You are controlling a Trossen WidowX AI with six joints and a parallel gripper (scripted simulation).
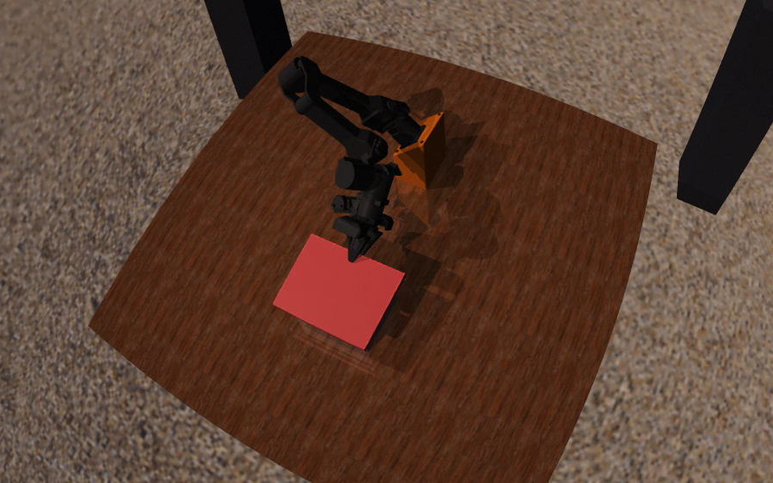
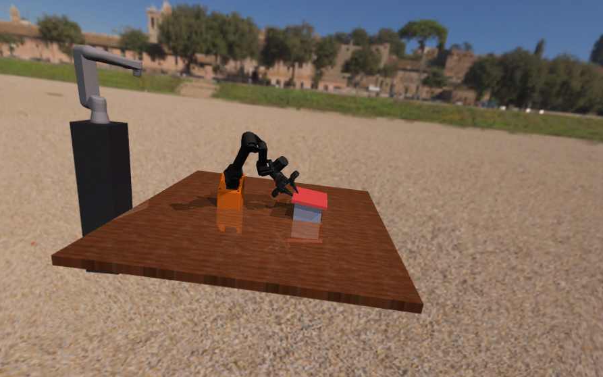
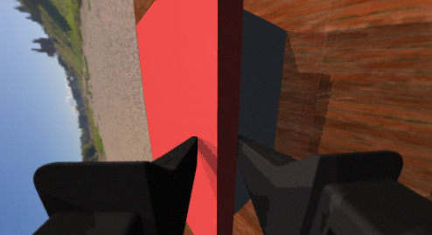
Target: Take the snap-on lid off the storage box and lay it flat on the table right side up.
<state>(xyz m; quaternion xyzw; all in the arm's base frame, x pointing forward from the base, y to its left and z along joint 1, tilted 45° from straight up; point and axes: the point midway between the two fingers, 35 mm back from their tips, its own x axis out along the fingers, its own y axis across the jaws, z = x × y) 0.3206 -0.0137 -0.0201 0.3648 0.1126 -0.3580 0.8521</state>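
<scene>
Now: gripper tip 80 mm short of the red lid. Round my gripper tip: storage box 70 mm ahead, 60 mm below.
</scene>
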